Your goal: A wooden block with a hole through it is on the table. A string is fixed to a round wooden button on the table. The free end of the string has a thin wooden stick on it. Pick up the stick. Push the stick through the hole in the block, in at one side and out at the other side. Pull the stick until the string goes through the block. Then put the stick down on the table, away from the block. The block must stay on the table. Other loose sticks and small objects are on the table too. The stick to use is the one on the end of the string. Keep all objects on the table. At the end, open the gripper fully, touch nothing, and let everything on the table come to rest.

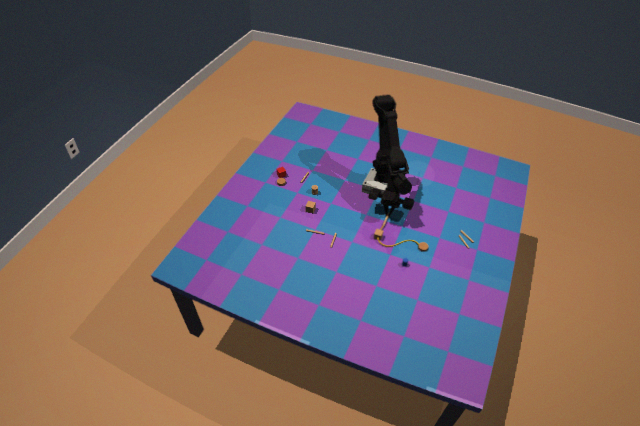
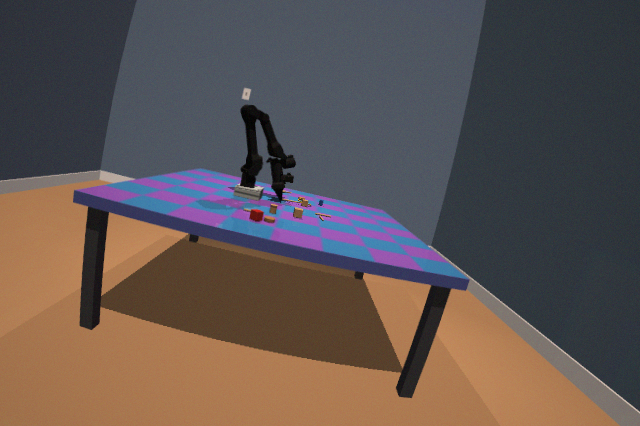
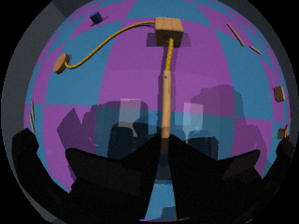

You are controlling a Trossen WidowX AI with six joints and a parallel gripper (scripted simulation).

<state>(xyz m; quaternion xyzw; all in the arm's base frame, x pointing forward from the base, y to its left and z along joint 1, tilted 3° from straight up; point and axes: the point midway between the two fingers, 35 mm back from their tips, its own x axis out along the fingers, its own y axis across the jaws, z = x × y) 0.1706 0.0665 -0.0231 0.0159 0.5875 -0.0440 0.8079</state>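
The thin wooden stick lies 40 mm ahead of my gripper tip and 10 mm above it. Round my gripper tip: wooden cylinder: 340 mm to the right, 50 mm behind, 20 mm above; blue object: 230 mm ahead, 120 mm to the left, 10 mm above; round wooden button: 170 mm to the left, 120 mm ahead, 10 mm above.
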